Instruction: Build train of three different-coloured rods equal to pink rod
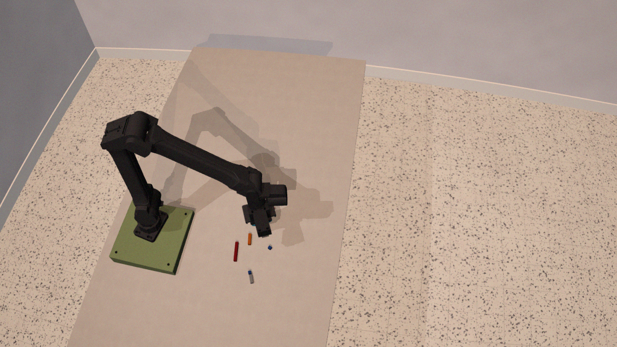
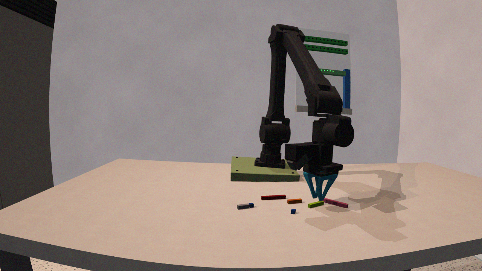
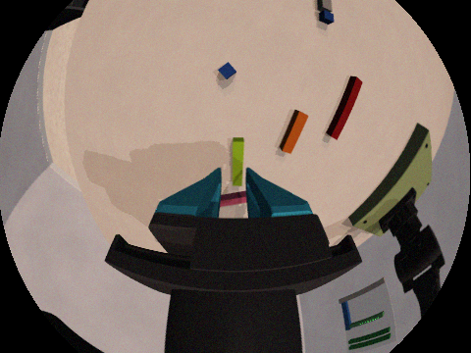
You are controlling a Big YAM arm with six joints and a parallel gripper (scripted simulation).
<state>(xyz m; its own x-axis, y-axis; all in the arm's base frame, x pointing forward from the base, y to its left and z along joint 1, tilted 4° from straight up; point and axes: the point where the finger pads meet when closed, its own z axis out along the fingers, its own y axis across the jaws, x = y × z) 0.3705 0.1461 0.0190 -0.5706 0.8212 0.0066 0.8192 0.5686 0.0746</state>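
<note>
My hand is 20 mm above the lime rod. Round my hand: red rod (50 mm behind, 120 mm to the right, 20 mm below); orange rod (20 mm behind, 60 mm to the right, 20 mm below); pink rod (20 mm behind, 50 mm to the left, 20 mm below).
</note>
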